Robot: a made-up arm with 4 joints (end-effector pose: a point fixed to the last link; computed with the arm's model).
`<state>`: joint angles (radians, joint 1 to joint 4).
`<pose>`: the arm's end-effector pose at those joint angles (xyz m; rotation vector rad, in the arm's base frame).
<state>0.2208 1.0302 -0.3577 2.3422</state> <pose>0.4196 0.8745 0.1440 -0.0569 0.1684 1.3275</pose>
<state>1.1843 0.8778 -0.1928 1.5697</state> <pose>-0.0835 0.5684 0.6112 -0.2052 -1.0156 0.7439</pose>
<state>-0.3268 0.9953 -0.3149 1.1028</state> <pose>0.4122 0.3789 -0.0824 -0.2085 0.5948 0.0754</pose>
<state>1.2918 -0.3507 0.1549 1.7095</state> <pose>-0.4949 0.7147 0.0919 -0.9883 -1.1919 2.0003</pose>
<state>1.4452 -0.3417 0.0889 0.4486</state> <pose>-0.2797 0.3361 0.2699 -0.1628 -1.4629 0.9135</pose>
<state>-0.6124 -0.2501 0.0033 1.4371</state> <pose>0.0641 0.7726 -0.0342 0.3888 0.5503 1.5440</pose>
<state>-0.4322 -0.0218 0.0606 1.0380</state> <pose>0.2053 0.6090 -0.0274 0.1832 0.3939 0.9708</pose>
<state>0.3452 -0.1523 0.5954 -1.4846</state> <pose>-0.4808 0.1474 -0.1732 0.6902 0.2477 -1.1278</pose>
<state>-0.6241 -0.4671 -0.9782 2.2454</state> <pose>-0.4616 0.6856 -0.1228 -0.0722 1.4185 2.6049</pose>
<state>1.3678 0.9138 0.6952 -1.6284</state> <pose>-0.3286 0.7651 -0.1681 2.1641 0.2150 -1.2091</pose>
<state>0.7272 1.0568 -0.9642 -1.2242</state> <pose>-0.4760 0.6792 0.3727 -0.3120 -0.3026 -2.2553</pose>
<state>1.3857 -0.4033 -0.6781 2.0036</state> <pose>-0.2552 0.8074 -0.1293 -1.7803 -0.4492 1.5446</pose>
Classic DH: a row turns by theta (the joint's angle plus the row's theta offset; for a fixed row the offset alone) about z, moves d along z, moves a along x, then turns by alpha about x. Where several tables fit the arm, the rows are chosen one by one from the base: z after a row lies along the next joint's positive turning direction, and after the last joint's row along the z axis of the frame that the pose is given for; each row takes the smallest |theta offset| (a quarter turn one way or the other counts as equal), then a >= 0, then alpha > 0; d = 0 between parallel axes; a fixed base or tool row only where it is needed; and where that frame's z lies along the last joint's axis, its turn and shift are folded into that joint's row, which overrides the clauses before.
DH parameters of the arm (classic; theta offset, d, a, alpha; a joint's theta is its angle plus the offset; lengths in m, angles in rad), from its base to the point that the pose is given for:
base (fixed): 0.2338 0.0259 -0.0797 1.4303
joint 1: 0 -0.2975 0.1807 1.7113
joint 2: -1.337 -0.0757 0.23 -1.5708
joint 3: 0 -0.28 0 -1.5708
joint 4: 0.7346 0 -0.4177 0
tool (fixed): -2.3054 0.08 0 0

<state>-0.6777 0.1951 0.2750 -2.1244</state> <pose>-0.4290 0.6524 0.3181 -0.6421 0.4248 -2.4103</pose>
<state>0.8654 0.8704 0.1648 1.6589</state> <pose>0.0211 0.6029 0.5942 -0.0843 -1.0339 0.8735</pose>
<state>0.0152 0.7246 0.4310 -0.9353</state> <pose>-0.3582 0.4191 -0.0410 0.4957 0.0433 -1.6259</pose>
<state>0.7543 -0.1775 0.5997 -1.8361</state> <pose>-0.5121 0.2003 -0.3106 0.9722 0.1572 -1.2079</pose>
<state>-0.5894 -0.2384 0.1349 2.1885</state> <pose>-0.1385 0.9034 0.1512 0.6917 0.2668 2.2196</pose>
